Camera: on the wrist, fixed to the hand. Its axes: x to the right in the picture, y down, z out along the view.
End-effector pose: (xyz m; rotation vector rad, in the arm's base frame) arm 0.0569 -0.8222 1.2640 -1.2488 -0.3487 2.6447
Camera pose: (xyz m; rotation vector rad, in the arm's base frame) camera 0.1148 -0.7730 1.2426 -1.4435 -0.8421 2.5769
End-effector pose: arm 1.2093 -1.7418 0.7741 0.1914 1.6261 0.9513
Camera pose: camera 1.1709 -1.8058 0.7485 -0.1111 1.5043 1.2298
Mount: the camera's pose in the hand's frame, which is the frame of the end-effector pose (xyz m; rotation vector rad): -0.0070 -0.0450 -0.0645 -0.3565 0.0869 -0.0192
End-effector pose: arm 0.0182 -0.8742 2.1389 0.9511 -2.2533 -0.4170
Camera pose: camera 0.0887 -0.9025 2.1606 0.7878 -2.0039 -0.7424
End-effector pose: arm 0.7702 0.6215 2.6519 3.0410 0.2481 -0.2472
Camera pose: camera 0.7658 0.6707 2.7135 2.6994 0.2921 -0.0624
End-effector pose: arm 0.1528 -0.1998 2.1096 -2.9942 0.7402 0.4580
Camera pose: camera 0.1854 -0.1627 2.1712 2.7163 -0.5653 -0.4122
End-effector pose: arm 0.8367 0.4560 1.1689 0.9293 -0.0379 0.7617
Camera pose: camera 0.8405 0.4831 1.0948 0.5567 -0.0856 0.7473
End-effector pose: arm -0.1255 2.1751 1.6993 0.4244 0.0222 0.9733
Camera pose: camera -0.1070 2.1694 1.6228 0.0540 -0.0679 0.9533
